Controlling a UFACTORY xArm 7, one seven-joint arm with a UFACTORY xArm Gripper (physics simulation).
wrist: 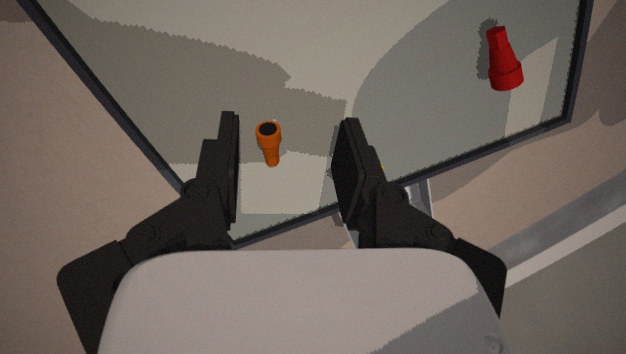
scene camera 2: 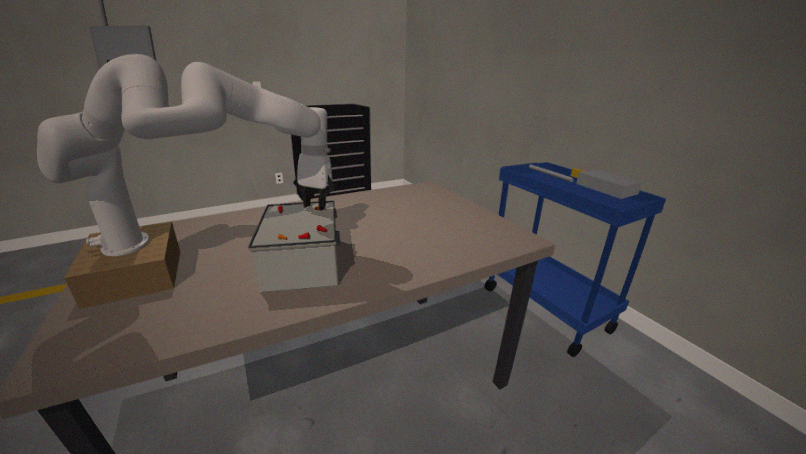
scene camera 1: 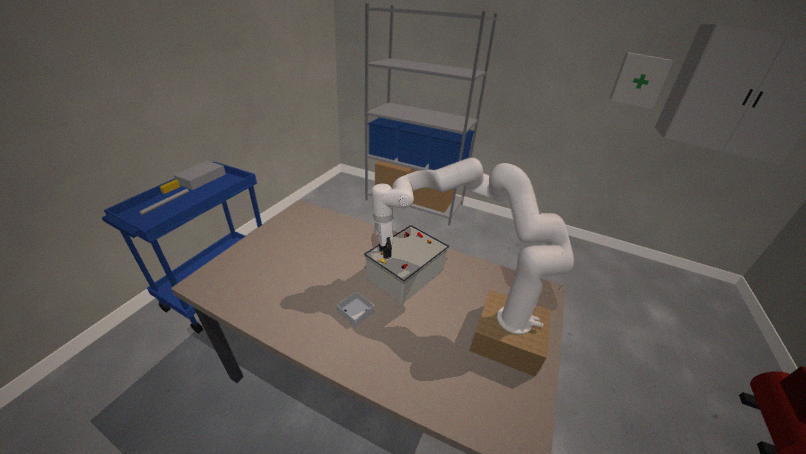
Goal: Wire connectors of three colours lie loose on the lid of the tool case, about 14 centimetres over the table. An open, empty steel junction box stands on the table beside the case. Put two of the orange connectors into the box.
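Seen in the pictures: gripper, fingertip midpoint: (wrist: 288, 139) (scene camera 2: 314, 207) (scene camera 1: 385, 253); arm's base, origin of the base link: (scene camera 2: 125, 244) (scene camera 1: 514, 320).
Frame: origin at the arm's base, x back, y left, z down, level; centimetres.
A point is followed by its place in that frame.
Note:
My gripper (scene camera 1: 386, 253) {x -54.3, y -11.6, z -4.0 cm} (scene camera 2: 314, 205) {x -54.3, y -11.6, z -4.0 cm} (wrist: 288, 139) {x -54.3, y -11.6, z -4.0 cm} is partly open, low over the tool case lid (scene camera 1: 420, 250) {x -41.8, y -20.2, z -3.4 cm} (scene camera 2: 293, 222) {x -45.5, y -18.0, z -3.4 cm} (wrist: 200, 80) {x -54.9, y -16.1, z -3.4 cm}. An orange connector (wrist: 270, 142) {x -54.7, y -12.4, z -4.6 cm} (scene camera 2: 316, 208) {x -54.6, y -12.8, z -4.2 cm} lies on the lid between the fingers, nearer the left one in the wrist view and apart from both. A second orange connector (scene camera 1: 429, 241) {x -39.7, y -26.4, z -4.5 cm} (scene camera 2: 282, 236) {x -39.9, y -27.3, z -4.2 cm} lies near the lid's far side in scene camera 1. The steel junction box (scene camera 1: 345, 315) {x -59.7, y 14.3, z 8.7 cm} (wrist: 422, 197) {x -54.4, y 14.8, z 9.5 cm} stands beside the case; its contents are too small to tell in scene camera 1, and the right finger partly hides it in the wrist view.
A red connector (scene camera 1: 404, 266) {x -44.3, y -6.6, z -4.7 cm} (scene camera 2: 280, 209) {x -44.4, y -8.0, z -4.3 cm} (wrist: 504, 62) {x -44.6, y -7.8, z -4.6 cm} and a mostly hidden yellow one (scene camera 1: 382, 261) {x -53.5, y -6.4, z -4.2 cm} (wrist: 382, 167) {x -52.1, y -6.7, z -4.2 cm} lie near the gripper. Two more red connectors (scene camera 1: 407, 234) {x -50.1, y -27.0, z -4.7 cm} (scene camera 1: 419, 234) {x -45.3, y -29.5, z -4.5 cm} (scene camera 2: 321, 228) {x -50.4, y -28.3, z -4.4 cm} (scene camera 2: 304, 235) {x -45.0, y -30.2, z -4.4 cm} lie farther across the lid. A dark rim edges the lid.

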